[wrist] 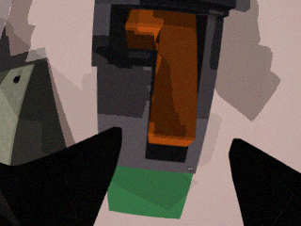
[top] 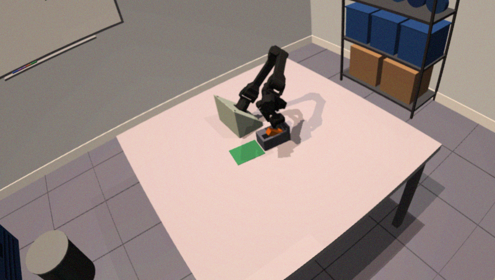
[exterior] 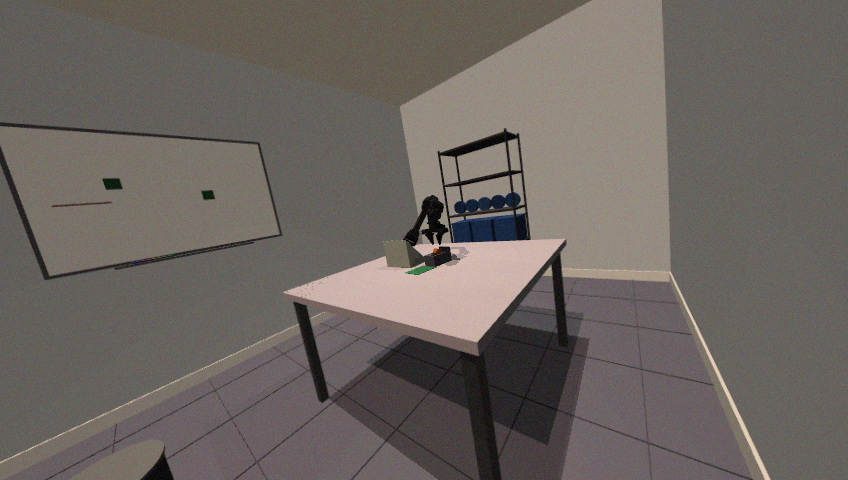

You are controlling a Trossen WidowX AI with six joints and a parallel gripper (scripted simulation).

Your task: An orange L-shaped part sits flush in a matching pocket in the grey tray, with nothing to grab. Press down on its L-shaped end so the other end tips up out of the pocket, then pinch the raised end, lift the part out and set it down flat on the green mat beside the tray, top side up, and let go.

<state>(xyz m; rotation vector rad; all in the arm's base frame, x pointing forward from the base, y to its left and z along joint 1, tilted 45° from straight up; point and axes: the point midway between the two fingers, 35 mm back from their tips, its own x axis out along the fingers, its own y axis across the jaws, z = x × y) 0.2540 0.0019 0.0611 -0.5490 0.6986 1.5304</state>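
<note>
Right now the orange L-shaped part is 1 cm behind my gripper tip, 3 cm to the left of it and 8 cm below it. The rest, counted from my gripper tip: green mat 3 cm behind, 14 cm to the right, 13 cm below.
</note>
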